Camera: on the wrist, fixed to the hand. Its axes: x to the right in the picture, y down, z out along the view.
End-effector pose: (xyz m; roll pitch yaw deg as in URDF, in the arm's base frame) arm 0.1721 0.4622 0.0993 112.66 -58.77 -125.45
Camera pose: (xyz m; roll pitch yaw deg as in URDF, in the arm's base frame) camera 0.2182 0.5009 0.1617 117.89 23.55 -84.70
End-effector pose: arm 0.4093 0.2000 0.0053 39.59 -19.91 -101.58
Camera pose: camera 0.4869 0.1652 0.0221 40.59 48.70 -165.35
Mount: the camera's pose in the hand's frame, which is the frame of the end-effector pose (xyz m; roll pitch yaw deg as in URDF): 0.0231 0.0700 -0.0456 8.37 14.10 -88.91
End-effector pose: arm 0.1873 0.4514 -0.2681 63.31 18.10 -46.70
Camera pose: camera 0.2639 0.4754 -0.2353 -46.68 68.95 170.64
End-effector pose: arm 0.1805 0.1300 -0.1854 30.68 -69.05 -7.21
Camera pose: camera 0.2024 0.2114 -0.1651 82.97 13.57 -54.10
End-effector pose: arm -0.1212 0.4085 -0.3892 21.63 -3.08 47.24
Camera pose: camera -0.1651 0.4817 -0.4045 12.65 35.60 -39.25
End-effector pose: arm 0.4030 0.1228 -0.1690 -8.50 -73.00 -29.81
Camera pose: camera 0.4859 0.1473 -0.1631 81.19 0.62 -114.14
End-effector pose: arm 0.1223 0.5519 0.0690 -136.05 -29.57 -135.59
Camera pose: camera 0.0450 0.5910 0.0667 141.91 -48.33 -8.32
